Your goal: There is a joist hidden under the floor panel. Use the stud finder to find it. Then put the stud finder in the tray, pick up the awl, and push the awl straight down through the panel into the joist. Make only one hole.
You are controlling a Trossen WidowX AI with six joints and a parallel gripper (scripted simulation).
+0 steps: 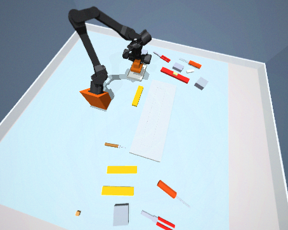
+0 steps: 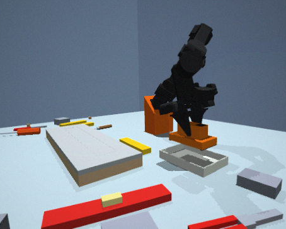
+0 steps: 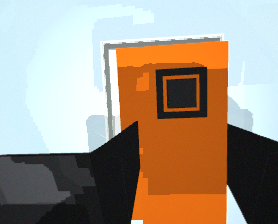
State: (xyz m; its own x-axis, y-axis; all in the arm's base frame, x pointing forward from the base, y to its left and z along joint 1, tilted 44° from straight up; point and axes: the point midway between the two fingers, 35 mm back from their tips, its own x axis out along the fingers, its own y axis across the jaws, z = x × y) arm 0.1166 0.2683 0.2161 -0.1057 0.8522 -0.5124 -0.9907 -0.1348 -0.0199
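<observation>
My gripper tip is now 1 cm to the left of the white tray and 7 cm above it. Also, from my gripper tip: brown-handled awl 11 cm ahead, 57 cm to the right, 8 cm below; then red level 28 cm ahead, 7 cm to the left, 7 cm below; then orange stud finder 1 cm to the left, 2 cm above.
</observation>
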